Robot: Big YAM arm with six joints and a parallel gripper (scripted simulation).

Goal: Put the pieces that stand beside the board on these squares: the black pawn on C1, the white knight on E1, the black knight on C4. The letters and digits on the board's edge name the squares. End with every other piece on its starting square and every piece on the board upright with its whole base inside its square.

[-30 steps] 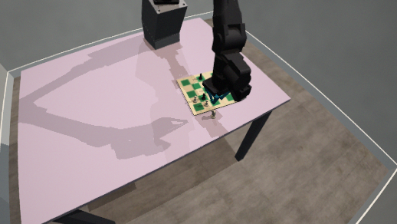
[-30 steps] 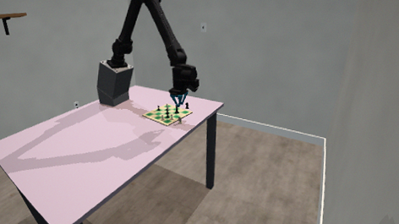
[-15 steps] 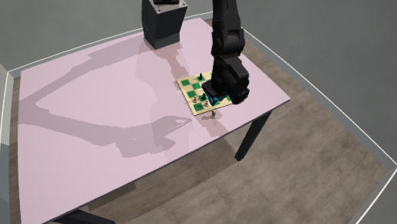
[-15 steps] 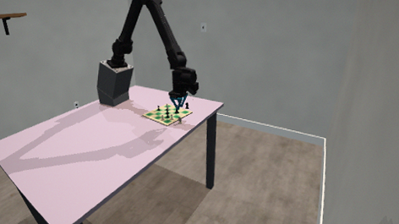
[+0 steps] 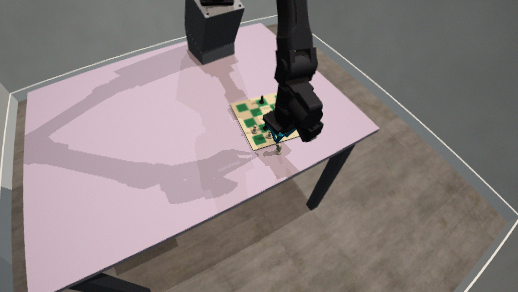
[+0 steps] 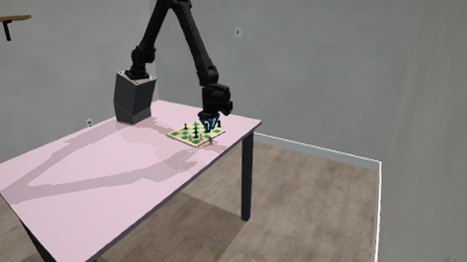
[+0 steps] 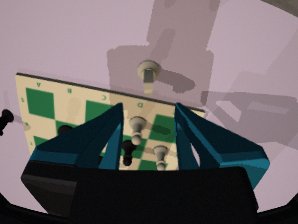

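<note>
Now: hand 60 mm above the white knight. From my hand the other things lie so: black knight 170 mm to the left, 120 mm behind, 60 mm below; chessboard 140 mm behind, 70 mm below, 30 mm to the left.
</note>
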